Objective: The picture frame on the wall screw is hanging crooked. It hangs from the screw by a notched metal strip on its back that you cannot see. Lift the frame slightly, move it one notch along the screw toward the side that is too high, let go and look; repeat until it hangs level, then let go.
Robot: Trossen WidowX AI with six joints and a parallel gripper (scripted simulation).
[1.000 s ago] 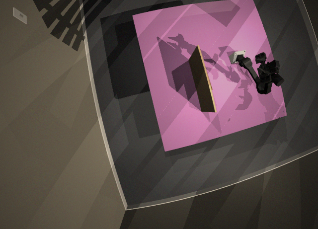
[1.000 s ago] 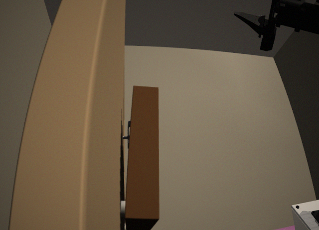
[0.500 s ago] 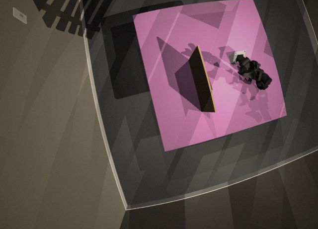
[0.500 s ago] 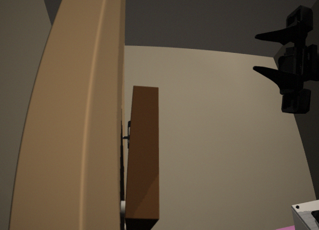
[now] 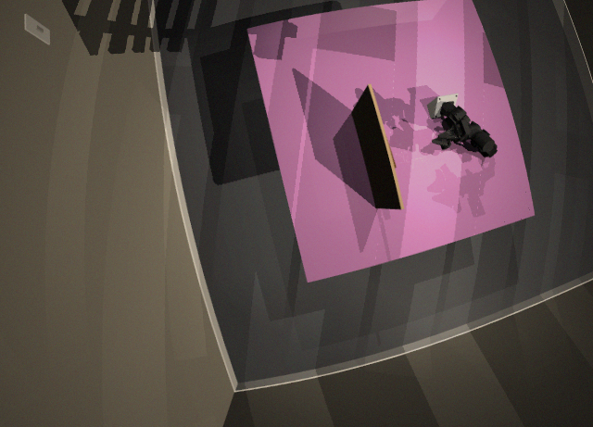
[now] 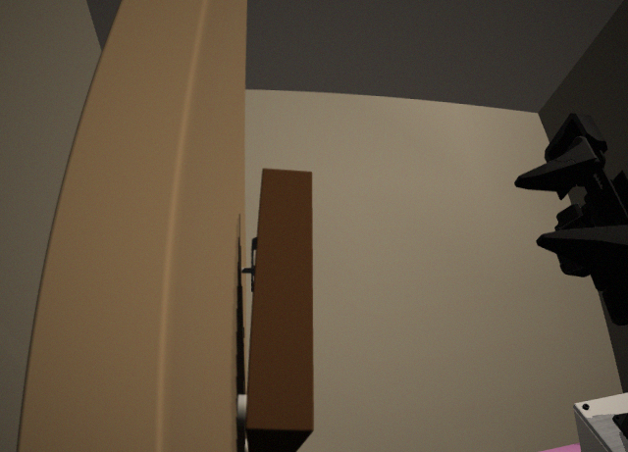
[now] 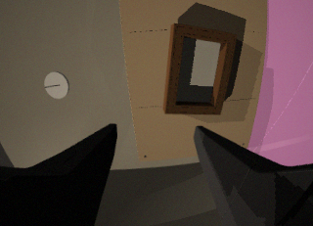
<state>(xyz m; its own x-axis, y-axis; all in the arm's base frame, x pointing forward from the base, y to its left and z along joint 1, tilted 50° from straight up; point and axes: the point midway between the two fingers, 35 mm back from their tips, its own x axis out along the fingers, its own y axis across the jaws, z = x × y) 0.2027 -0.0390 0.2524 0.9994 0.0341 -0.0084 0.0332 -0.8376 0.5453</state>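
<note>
Right now the brown wooden picture frame is 20 cm ahead of my gripper tip and 9 cm below it. The rest, counted from my gripper tip: tan wall board (21 cm ahead, 11 cm below).
</note>
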